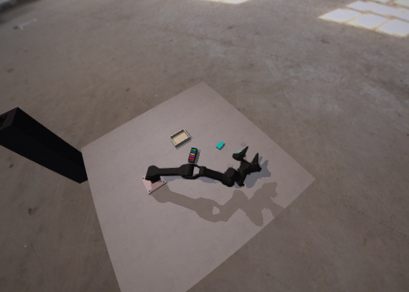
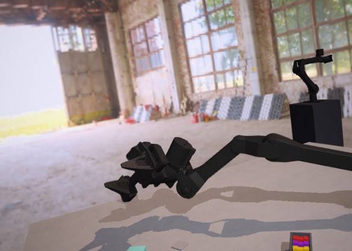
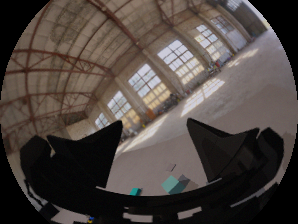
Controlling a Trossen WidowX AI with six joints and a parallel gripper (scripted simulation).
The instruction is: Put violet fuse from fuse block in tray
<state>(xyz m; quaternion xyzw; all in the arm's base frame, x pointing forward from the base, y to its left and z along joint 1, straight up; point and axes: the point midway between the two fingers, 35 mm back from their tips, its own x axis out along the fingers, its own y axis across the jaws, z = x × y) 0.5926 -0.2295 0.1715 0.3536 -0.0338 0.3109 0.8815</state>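
The violet fuse is 33 cm behind my gripper tip, 23 cm to the left of it and 17 cm below it. Also, from my gripper tip: teal cube: 2 cm behind, 8 cm to the left, 17 cm below.
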